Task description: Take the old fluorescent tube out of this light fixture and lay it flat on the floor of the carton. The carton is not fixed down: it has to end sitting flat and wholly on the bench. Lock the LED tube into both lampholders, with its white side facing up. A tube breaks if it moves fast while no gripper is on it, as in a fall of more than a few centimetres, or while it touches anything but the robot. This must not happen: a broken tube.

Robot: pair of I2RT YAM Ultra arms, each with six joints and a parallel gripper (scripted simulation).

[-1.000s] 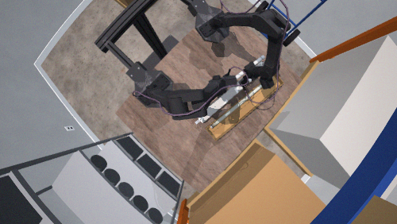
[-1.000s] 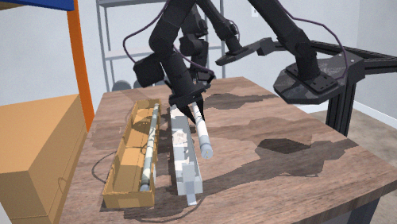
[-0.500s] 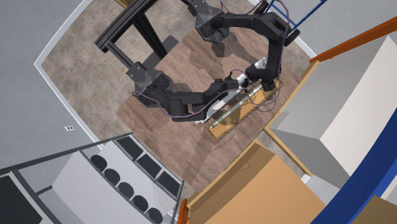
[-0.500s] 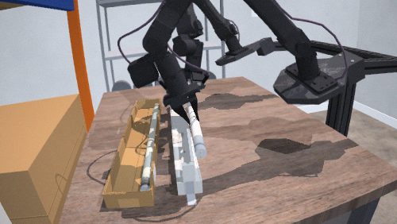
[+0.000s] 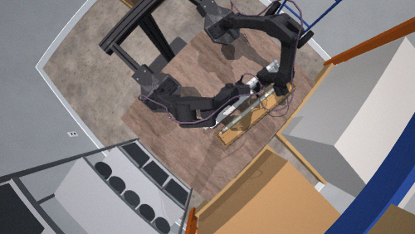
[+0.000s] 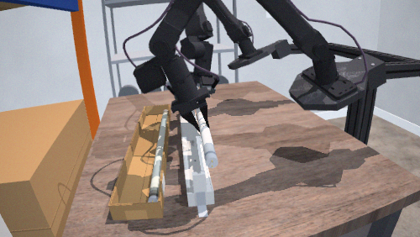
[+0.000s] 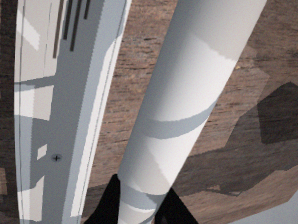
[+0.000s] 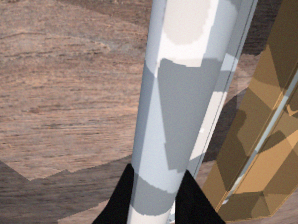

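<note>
Now: right hand 20 mm short of the LED tube, 120 mm to the right of it and 10 mm above it. Also, from my right hand: old fluorescent tube 150 mm ahead, 100 mm to the left, 100 mm below; then carton 190 mm ahead, 90 mm to the left, 90 mm below; then grey light fixture 60 mm ahead, 100 mm to the left, 60 mm below.
My left hand is 2 cm past the LED tube, 12 cm to the left of it and 1 cm above it. Round my left hand: old fluorescent tube (11 cm ahead, 13 cm to the right, 10 cm below); then carton (15 cm ahead, 14 cm to the right, 9 cm below); then grey light fixture (1 cm ahead, 13 cm to the right, 6 cm below).
</note>
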